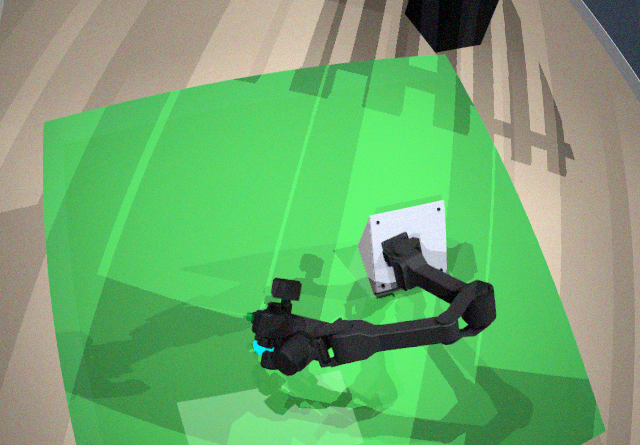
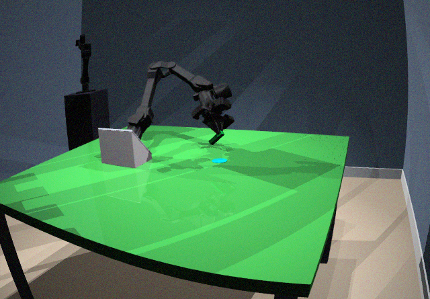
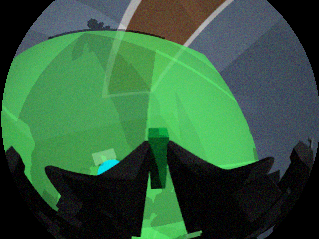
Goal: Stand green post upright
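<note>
My gripper tip is 110 mm above the cyan circle, 40 mm to the right of it and 20 mm past it. Also, from my gripper tip: green post: 20 mm behind, 10 mm below.
</note>
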